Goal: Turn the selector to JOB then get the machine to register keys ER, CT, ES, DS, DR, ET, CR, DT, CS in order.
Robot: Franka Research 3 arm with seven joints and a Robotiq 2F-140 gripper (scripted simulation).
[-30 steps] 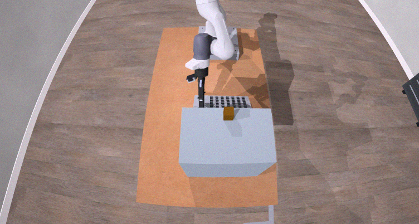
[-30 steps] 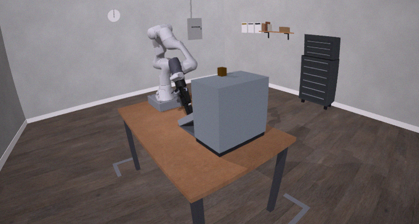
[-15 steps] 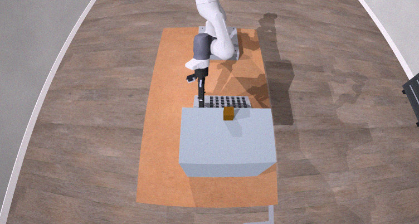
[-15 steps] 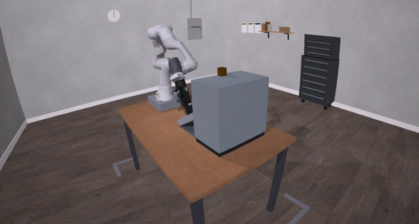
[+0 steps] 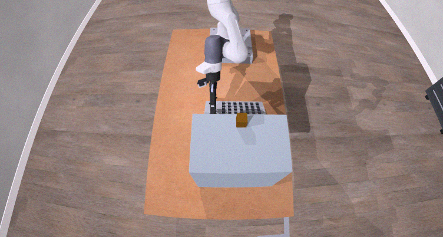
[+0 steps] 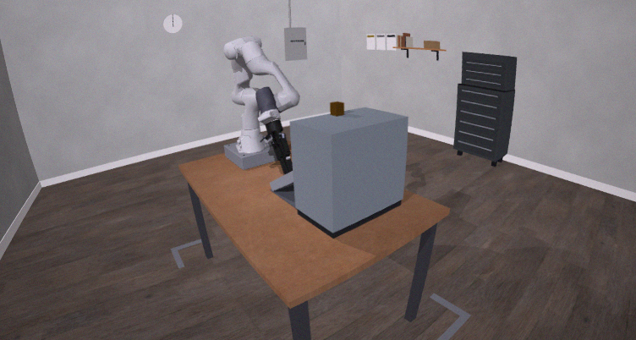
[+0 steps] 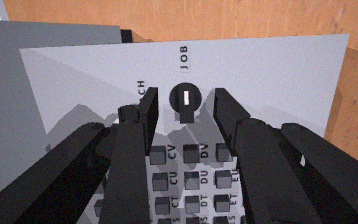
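Now: hand 10 mm short of the selector knob and 20 mm above it. Also, from my hand: keypad 30 mm ahead, 110 mm to the left, 70 mm below; key 20 mm behind, 120 mm to the left, 50 mm below.
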